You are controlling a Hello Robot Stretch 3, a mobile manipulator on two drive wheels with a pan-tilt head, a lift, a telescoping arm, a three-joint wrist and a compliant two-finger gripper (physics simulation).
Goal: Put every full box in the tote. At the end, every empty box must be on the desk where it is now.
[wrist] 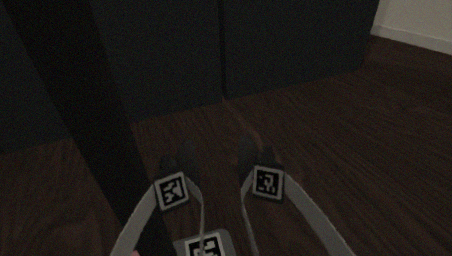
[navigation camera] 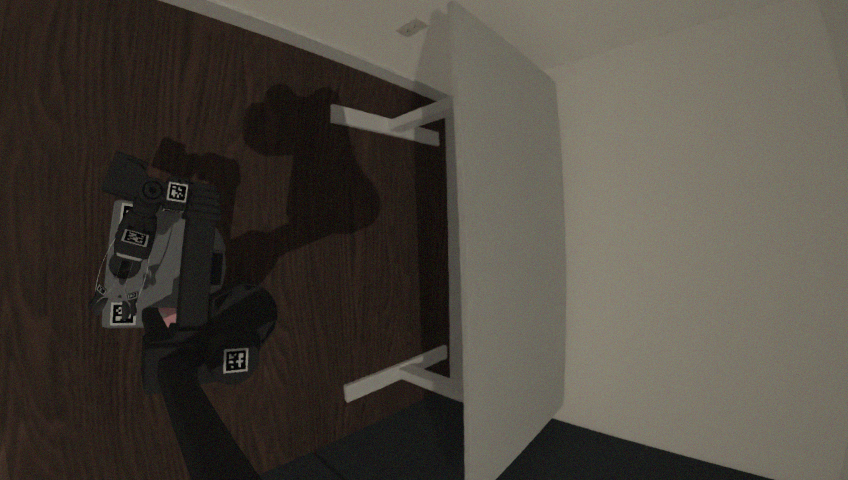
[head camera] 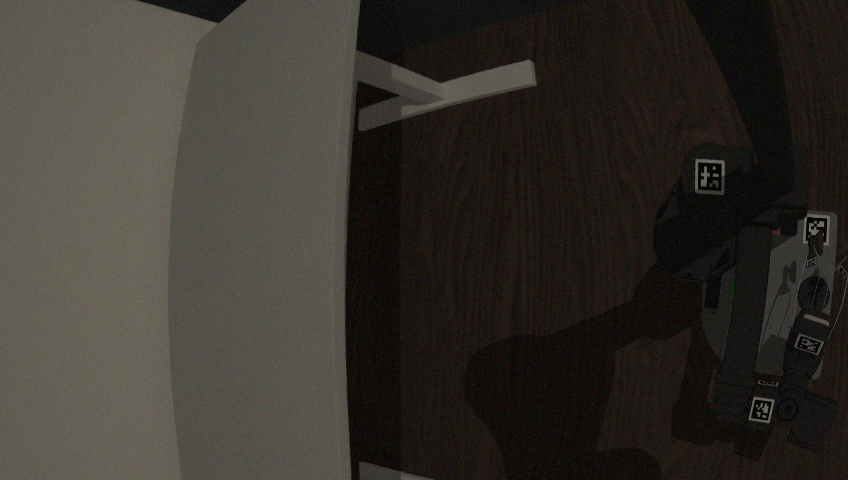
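Observation:
A pale grey desk (head camera: 261, 237) (navigation camera: 505, 237) with white legs stands to one side of my base in the head and navigation views. Part of its top shows, with no box on that part. No full box, empty box or tote shows in the three views. My gripper (wrist: 216, 155) (navigation camera: 113, 303) is open, its two fingertips apart with nothing between them. It is folded in over my base, away from the desk, with the wood floor beyond it in the wrist view.
White desk feet (head camera: 487, 83) (navigation camera: 374, 380) reach out over the dark wood floor (head camera: 535, 237) (navigation camera: 59, 118) toward my base. A dark panelled unit (wrist: 160, 60) stands beyond my gripper. A pale wall (head camera: 89, 237) (navigation camera: 684, 237) rises behind the desk. My dark mast (wrist: 75, 100) crosses the wrist view.

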